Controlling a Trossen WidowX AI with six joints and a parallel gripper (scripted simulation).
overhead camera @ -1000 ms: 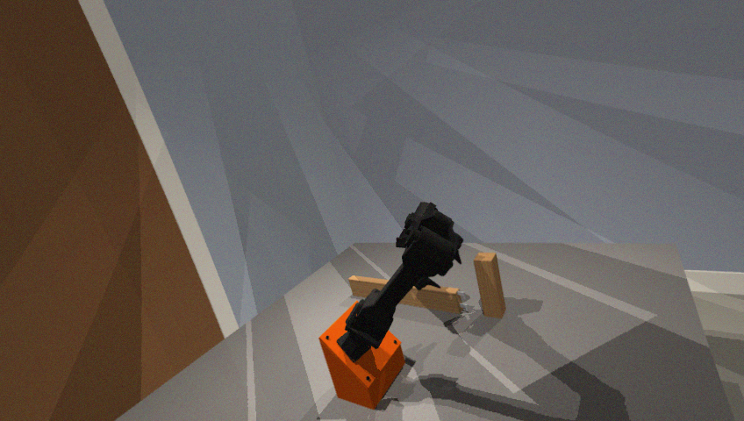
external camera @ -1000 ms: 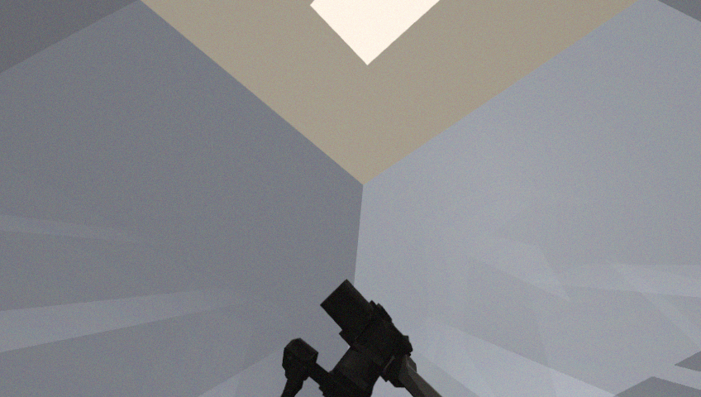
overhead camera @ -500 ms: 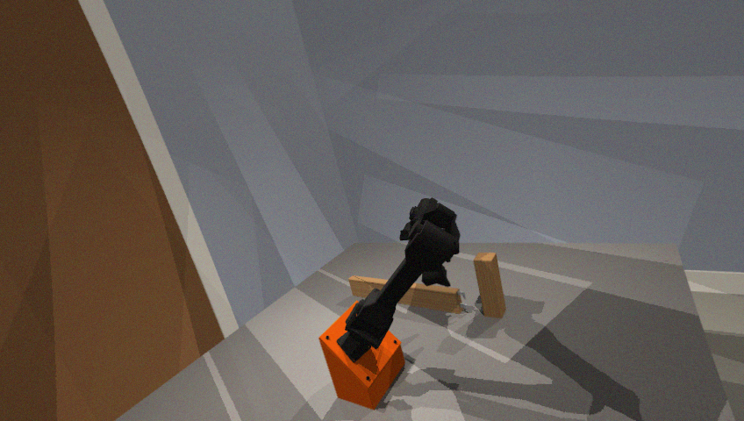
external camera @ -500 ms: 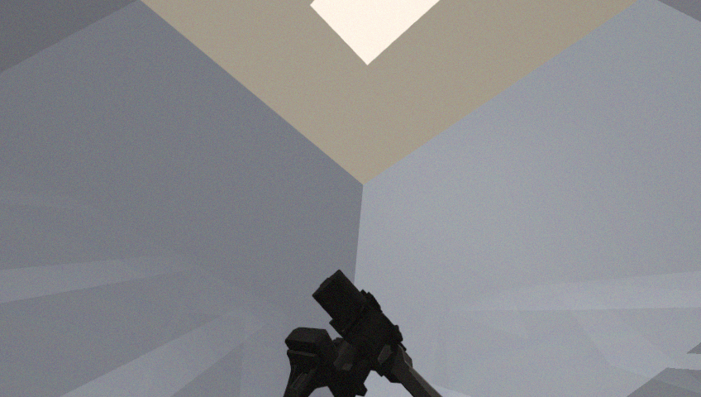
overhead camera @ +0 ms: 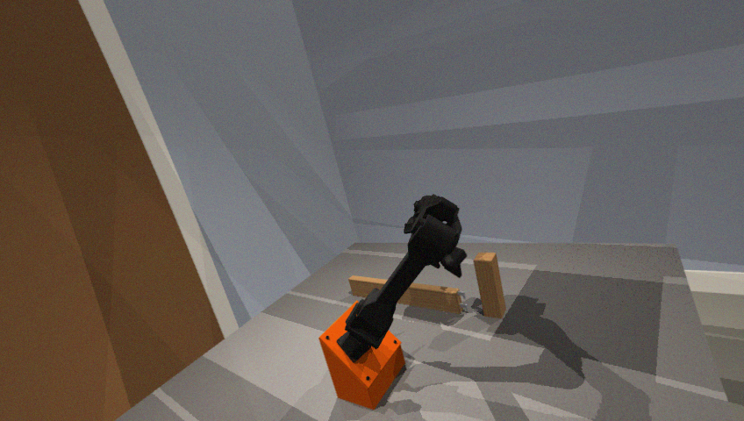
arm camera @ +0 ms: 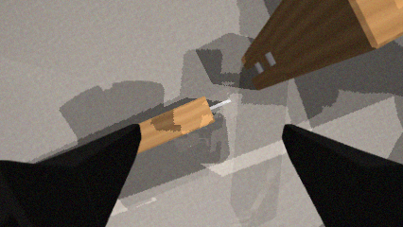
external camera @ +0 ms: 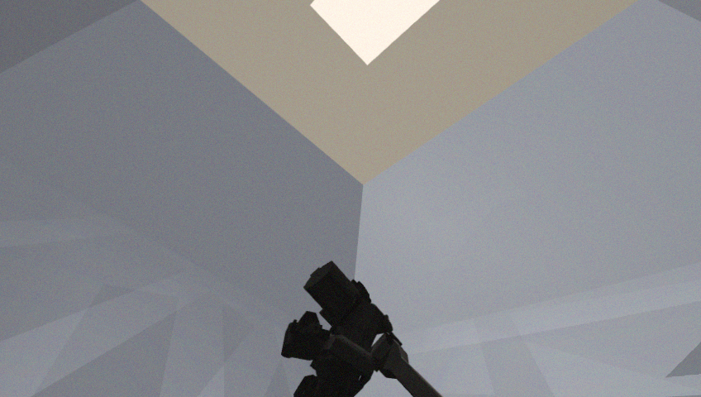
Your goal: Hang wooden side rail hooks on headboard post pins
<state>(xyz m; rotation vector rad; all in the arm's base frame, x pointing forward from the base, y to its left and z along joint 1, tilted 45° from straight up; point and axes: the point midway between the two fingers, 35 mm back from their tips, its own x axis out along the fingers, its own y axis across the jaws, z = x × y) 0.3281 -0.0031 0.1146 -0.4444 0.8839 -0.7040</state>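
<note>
Right now the wooden headboard post is 100 mm to the right of my gripper tip, 60 mm below it and 40 mm ahead of it.
</note>
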